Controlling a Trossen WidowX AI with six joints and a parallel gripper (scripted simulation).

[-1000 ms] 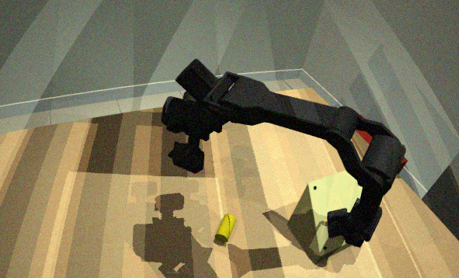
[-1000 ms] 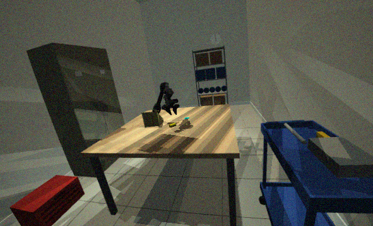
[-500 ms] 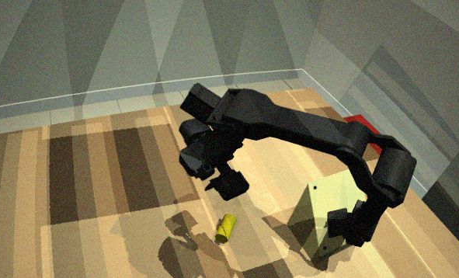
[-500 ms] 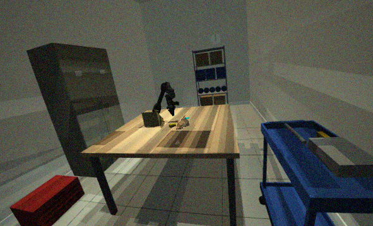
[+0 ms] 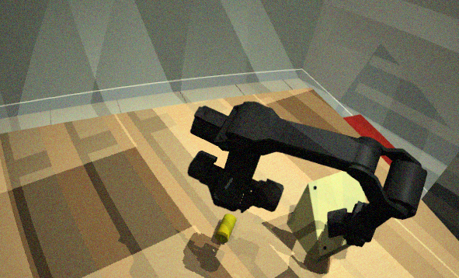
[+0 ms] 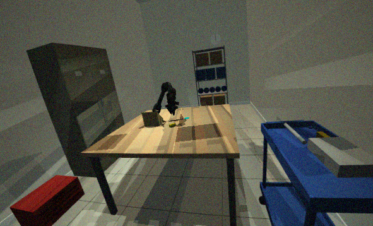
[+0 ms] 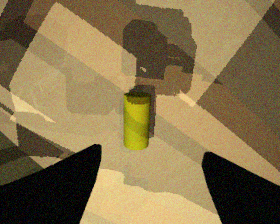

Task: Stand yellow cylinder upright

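My gripper tip is 2 cm past the yellow cylinder, 1 cm to the left of it and 11 cm above it. Round my gripper tip: cyan circle: 6 cm ahead, 25 cm to the left, 13 cm below.
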